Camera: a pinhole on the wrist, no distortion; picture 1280 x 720 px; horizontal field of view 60.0 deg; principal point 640.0 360.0 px. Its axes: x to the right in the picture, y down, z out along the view. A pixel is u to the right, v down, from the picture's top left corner.
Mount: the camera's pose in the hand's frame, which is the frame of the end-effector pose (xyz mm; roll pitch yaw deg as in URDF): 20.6 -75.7 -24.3 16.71 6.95 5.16
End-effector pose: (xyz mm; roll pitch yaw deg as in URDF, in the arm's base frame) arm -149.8 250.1 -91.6 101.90 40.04 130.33
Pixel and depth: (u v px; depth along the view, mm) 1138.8 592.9 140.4
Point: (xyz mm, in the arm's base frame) -88.4 318.4 -234.5
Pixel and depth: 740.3 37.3 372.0
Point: 109.4 301.0 -419.1
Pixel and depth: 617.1 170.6 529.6
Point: 261.6 354.4 -452.6
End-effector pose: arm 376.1 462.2 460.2 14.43 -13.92 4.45
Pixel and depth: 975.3 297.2 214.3
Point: 471.1 290.9 612.0
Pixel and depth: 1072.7 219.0 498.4
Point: 601.2 128.6 850.5
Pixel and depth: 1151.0 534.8 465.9
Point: 588.9 263.9 892.2
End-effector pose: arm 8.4 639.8 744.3 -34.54 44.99 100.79
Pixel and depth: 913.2 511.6 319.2
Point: -113.8 932.4 854.9
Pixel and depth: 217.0 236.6 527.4
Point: -84.2 957.5 1216.4
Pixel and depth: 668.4 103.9 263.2
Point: 12.3 896.4 900.1
